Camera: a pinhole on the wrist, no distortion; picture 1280 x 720 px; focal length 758.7 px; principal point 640.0 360.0 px. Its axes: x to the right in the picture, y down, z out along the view. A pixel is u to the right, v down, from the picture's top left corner.
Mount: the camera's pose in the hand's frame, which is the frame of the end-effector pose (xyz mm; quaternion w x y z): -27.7 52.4 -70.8 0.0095 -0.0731 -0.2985 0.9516
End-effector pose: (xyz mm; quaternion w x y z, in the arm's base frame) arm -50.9 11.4 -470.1 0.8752 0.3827 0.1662 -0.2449
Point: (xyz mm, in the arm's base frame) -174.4 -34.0 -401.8
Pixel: 915.5 393.3
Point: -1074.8 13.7 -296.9
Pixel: outside the picture
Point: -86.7 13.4 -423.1
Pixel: 705.1 219.2
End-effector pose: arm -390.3 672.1 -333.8 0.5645 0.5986 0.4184 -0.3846
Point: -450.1 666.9 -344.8
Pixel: 434.1 664.4
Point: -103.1 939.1 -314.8
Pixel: behind the camera
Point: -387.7 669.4 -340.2
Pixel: 217.3 374.9
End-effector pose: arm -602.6 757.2 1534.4 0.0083 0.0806 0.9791 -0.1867
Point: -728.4 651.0 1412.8
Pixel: 62.9 291.7
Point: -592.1 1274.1 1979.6
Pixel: behind the camera
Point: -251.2 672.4 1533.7
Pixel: outside the picture
